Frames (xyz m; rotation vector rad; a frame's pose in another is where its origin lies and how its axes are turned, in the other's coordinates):
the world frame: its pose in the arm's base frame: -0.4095 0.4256 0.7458 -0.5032 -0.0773 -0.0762
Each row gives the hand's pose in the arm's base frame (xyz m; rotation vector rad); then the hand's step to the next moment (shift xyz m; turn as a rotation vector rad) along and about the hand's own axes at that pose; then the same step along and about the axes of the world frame.
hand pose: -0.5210 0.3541 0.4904 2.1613 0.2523 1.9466
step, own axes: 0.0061 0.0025 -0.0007 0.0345 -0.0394 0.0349
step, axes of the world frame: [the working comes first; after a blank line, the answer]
step, axes of the arm's base frame: -0.0001 -0.0007 0.0066 0.0392 0.0456 0.0187

0.0006 -0.0038 0.0054 0.0382 0.0345 0.0362
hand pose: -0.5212 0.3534 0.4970 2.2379 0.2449 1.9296
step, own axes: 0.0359 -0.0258 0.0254 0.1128 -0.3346 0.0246
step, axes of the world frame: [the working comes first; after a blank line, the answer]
step, axes of the arm's base frame: 0.0301 0.0329 0.0246 0.0377 0.3511 0.0247

0.0305 0.0197 0.0358 0.0208 0.2982 0.1895
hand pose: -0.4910 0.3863 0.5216 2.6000 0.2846 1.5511
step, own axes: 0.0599 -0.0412 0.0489 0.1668 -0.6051 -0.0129
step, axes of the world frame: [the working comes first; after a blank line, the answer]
step, axes of the arm's base frame: 0.0663 0.0534 0.0208 0.0004 0.6265 0.0400

0.0650 0.0427 0.0404 -0.0296 0.5280 0.3383
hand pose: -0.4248 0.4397 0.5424 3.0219 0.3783 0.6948
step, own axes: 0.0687 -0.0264 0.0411 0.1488 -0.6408 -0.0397
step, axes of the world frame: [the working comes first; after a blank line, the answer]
step, axes of the arm's base frame: 0.0716 0.0435 -0.0095 -0.0350 0.6559 0.0539

0.0679 0.0491 0.0088 -0.0652 0.5438 0.3665
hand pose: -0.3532 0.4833 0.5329 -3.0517 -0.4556 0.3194
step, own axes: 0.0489 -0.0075 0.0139 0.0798 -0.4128 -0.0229
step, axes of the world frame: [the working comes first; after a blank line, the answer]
step, axes of the arm's base frame: 0.0407 0.0216 -0.0227 -0.0381 0.4179 0.0353

0.0372 0.0335 -0.0116 -0.0571 0.3446 0.2352
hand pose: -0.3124 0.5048 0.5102 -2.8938 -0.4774 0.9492
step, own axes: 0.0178 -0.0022 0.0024 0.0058 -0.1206 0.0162
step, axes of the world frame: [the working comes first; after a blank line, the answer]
step, axes of the arm's base frame: 0.0116 0.0075 -0.0117 -0.0379 0.1158 0.0018

0.0100 0.0132 -0.0073 -0.0438 0.0968 0.0597
